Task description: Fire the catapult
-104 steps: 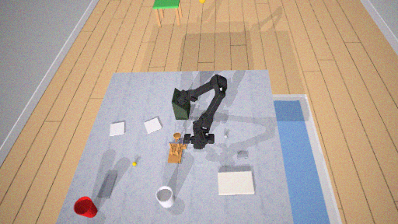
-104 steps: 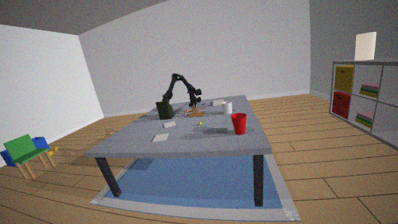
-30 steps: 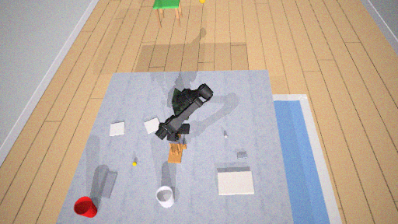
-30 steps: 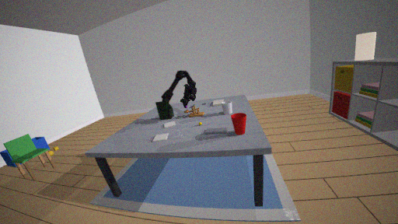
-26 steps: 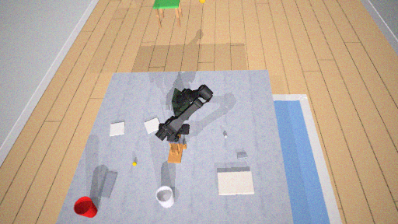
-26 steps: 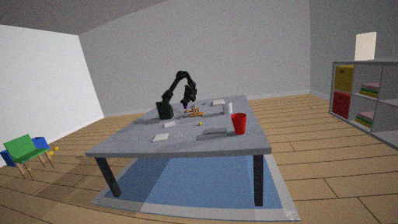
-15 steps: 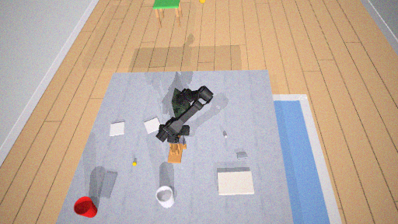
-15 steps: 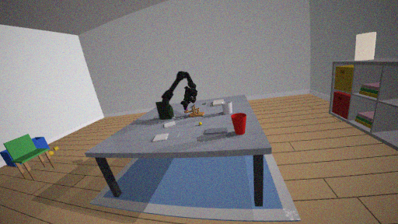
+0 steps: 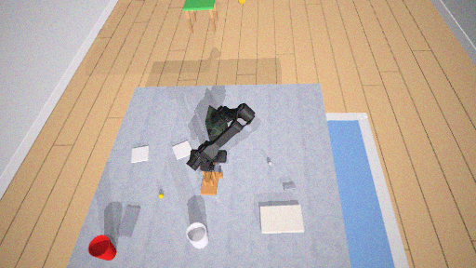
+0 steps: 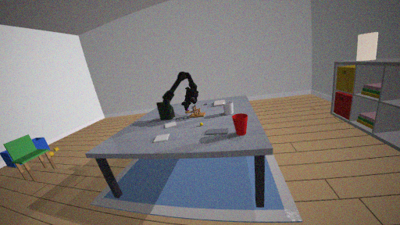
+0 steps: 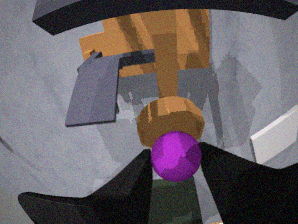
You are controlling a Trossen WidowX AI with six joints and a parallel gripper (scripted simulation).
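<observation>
My gripper tip is 10 mm below the purple ball. From my gripper tip the other things lie so: wooden catapult: 70 mm ahead, 10 mm to the left, 20 mm below; then small yellow ball: 160 mm ahead, 270 mm to the right, 60 mm below; then white mug: 400 mm ahead, 60 mm to the right, 40 mm below.
</observation>
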